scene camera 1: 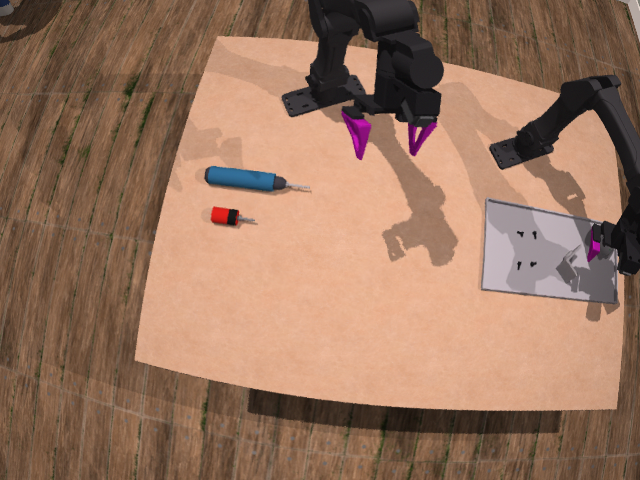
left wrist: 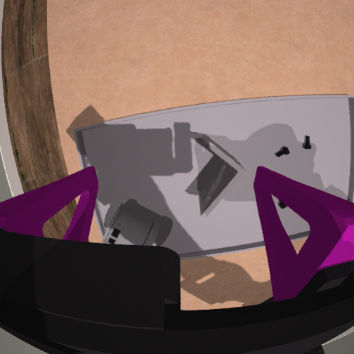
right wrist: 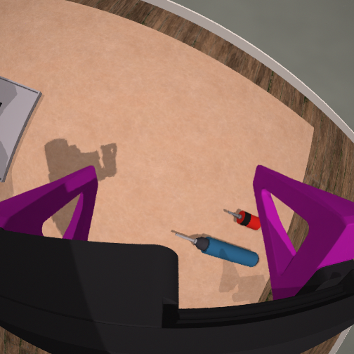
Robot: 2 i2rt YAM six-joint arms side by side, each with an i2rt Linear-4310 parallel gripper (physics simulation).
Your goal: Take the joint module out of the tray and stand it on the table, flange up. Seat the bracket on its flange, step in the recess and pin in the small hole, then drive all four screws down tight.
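Where they show: left gripper, fingertip midpoint: (scene camera 1: 603, 265); right gripper, fingertip midpoint: (scene camera 1: 386, 156); left arm's base at its link origin: (scene camera 1: 522, 149); right arm's base at its link origin: (scene camera 1: 323, 95).
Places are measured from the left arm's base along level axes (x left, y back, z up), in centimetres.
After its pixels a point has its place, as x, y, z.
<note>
The grey joint module (left wrist: 132, 225) lies in the tray (scene camera 1: 497, 276) @(-23.5, -27.2, 0.4) (left wrist: 172, 197) (right wrist: 20, 117), near its corner; my left gripper mostly hides it in scene camera 1. The grey angled bracket (scene camera 1: 567, 269) @(-6.2, -34.0, 5.3) (left wrist: 216, 180) lies in the tray beside it. Four small black screws (scene camera 1: 520, 233) @(-13.1, -20.3, 1.1) (left wrist: 282, 151) lie at the tray's left part in scene camera 1. My left gripper (left wrist: 175, 174) is open and empty above the tray, the module near its left-hand finger in the wrist view. My right gripper (scene camera 1: 386, 156) @(-48.1, -6.7, 37.2) (right wrist: 175, 174) is open and empty above the table.
A blue driver (scene camera 1: 241, 178) @(-69.6, 13.2, 3.9) (right wrist: 232, 251) with a thin bit lies on the table (scene camera 1: 310, 310) @(-65.4, -18.3, 0.0) at the left in scene camera 1. A shorter red driver (scene camera 1: 224, 215) @(-75.6, 6.6, 3.3) (right wrist: 250, 220) with a black band lies beside it. The tray has a low raised rim.
</note>
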